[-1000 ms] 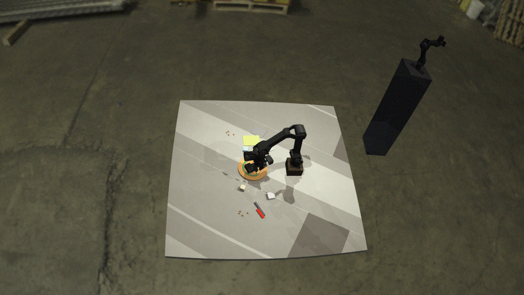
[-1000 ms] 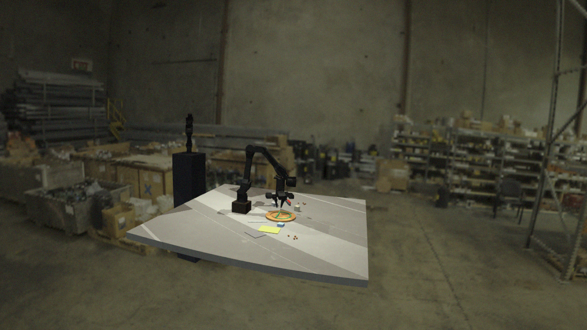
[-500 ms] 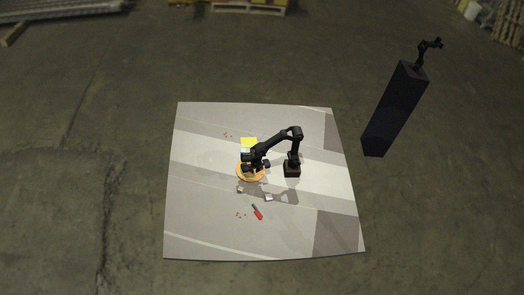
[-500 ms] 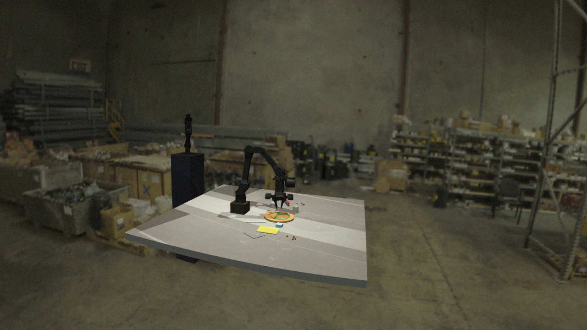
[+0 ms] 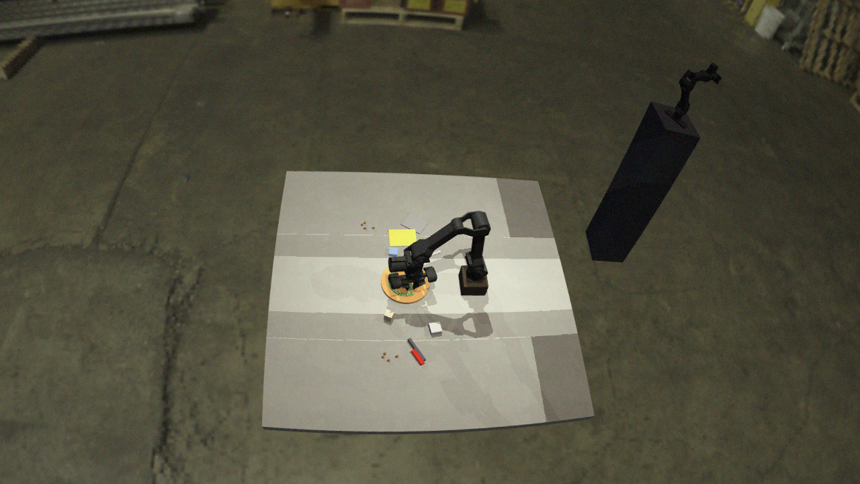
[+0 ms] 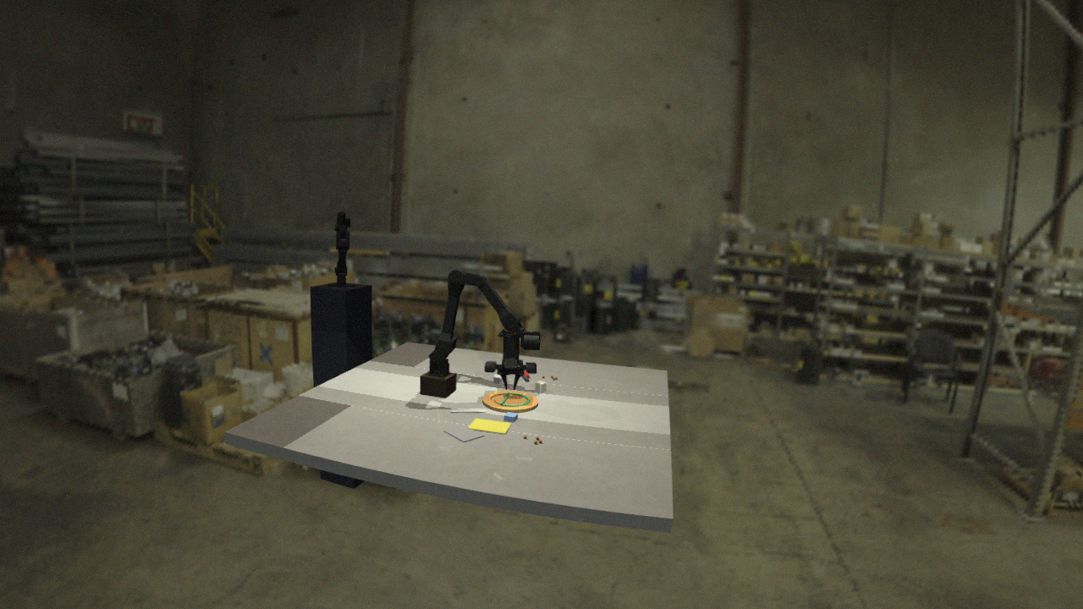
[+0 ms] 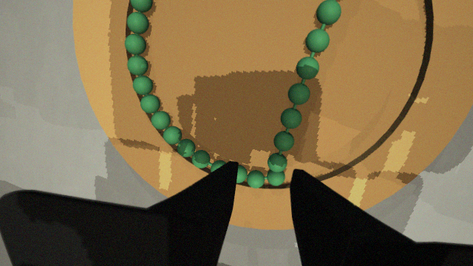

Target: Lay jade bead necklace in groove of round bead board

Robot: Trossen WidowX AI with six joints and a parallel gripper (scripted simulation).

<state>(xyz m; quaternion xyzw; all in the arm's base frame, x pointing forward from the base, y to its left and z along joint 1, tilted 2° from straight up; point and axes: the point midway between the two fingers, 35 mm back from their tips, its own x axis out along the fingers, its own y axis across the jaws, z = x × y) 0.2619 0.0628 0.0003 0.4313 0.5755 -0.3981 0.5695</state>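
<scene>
The blue block lies 70 mm ahead of my gripper tip, 200 mm to the right of it and 20 mm below it. Round my gripper tip: red-handled tool: 30 mm behind, 280 mm to the left, 30 mm below; white strip: 80 mm behind, 200 mm to the right, 30 mm below; cream cube: 80 mm ahead, 120 mm to the left, 20 mm below.
</scene>
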